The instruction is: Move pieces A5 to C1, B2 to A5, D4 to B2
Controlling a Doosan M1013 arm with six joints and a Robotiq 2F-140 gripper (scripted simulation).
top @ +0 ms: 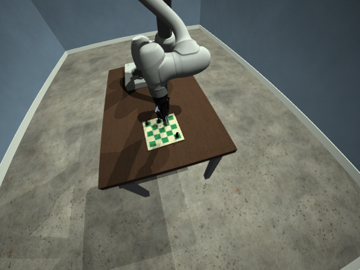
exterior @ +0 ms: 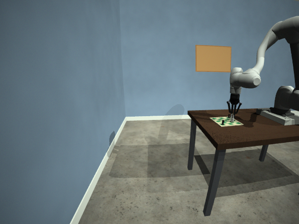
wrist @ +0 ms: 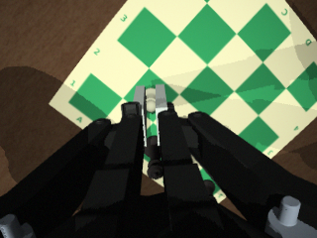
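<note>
Now: the small pale piece 30 mm below my hand. Round my hand: black chess piece (120 mm ahead, 30 mm below, 20 mm to the left); then cream chessboard (50 mm below, 40 mm to the right, 30 mm ahead).
</note>
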